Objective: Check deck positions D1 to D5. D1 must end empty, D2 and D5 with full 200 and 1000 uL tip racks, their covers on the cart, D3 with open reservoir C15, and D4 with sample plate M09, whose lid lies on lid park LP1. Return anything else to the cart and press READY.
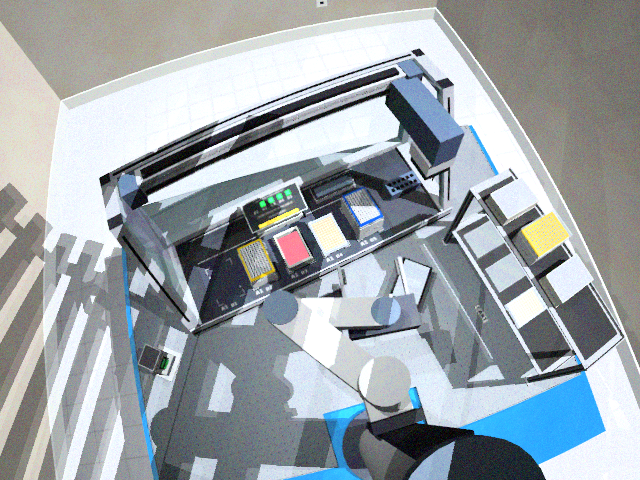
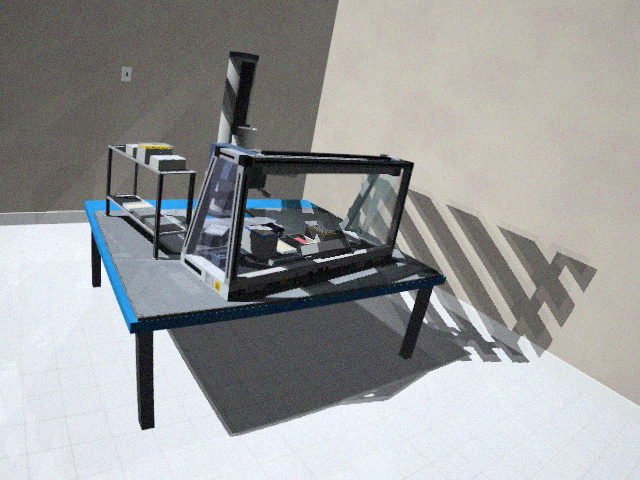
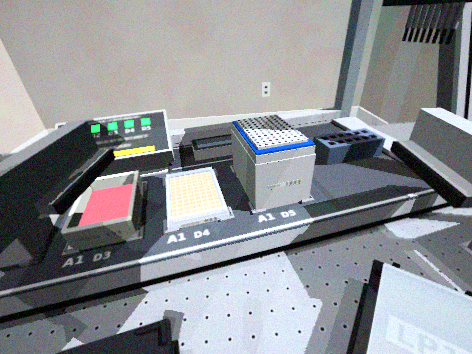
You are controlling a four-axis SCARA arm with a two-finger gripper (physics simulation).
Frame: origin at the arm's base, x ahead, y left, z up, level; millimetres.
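Where they show: gripper, fingertip midpoint: (image 1: pixel 369 263) (image 2: pixel 252 194) (image 3: pixel 248 133).
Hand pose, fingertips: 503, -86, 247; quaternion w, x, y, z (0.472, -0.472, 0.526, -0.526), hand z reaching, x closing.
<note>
Things, the pixels of their centre, and the offset from my fingertips, as dx, dy, dz. "*": a spot on its surface instead.
- open reservoir, body centre: (image 3: pixel 109 205) (image 1: pixel 293 248) (image 2: pixel 301 241) +174, +189, -170
- lidless plate, body centre: (image 3: pixel 193 193) (image 1: pixel 328 233) +197, +67, -178
- uncovered blue-rimmed tip rack, body centre: (image 3: pixel 267 157) (image 1: pixel 362 212) (image 2: pixel 259 241) +220, -55, -137
- LP1, body centre: (image 3: pixel 430 344) (image 1: pixel 411 281) -36, -142, -180
- cart, body centre: (image 1: pixel 524 282) (image 2: pixel 144 195) -182, -451, -56
- yellow-topped rack, body centre: (image 1: pixel 545 233) (image 2: pixel 155 147) -118, -438, +174
- panel, surface spot: (image 3: pixel 135 135) * +313, +175, -120
- small box, body centre: (image 1: pixel 157 360) (image 2: pixel 352 220) -82, +704, -169
- pipette head, surface spot: (image 1: pixel 426 118) * +247, -224, +252
My gripper (image 1: pixel 371 277) (image 3: pixel 248 133) is open and empty, with its fingers wide apart in front of the deck. D1 (image 1: pixel 222 279) is bare. A yellow-rimmed tip rack (image 1: pixel 255 262) (image 2: pixel 324 229) stands on D2. An open reservoir (image 1: pixel 293 246) (image 3: pixel 107 204) with red liquid is on D3. A lidless plate (image 1: pixel 328 234) (image 3: pixel 195 196) with cream wells is on D4. An uncovered blue-rimmed tip rack (image 1: pixel 363 206) (image 2: pixel 261 241) (image 3: pixel 282 175) stands on D5. LP1 (image 1: pixel 416 276) (image 3: pixel 425 310) bears a clear lid. Plate and reservoir labels are not readable.
The cart (image 1: pixel 459 215) (image 2: pixel 159 217) holds boxes, a yellow-topped rack (image 1: pixel 545 233), clear covers (image 1: pixel 505 273) and a plate (image 1: pixel 525 307). A panel (image 3: pixel 135 135) shows green D2 to D5. A small box (image 1: pixel 149 357) has a green patch. The pipette head (image 1: pixel 426 118) hangs at the right.
</note>
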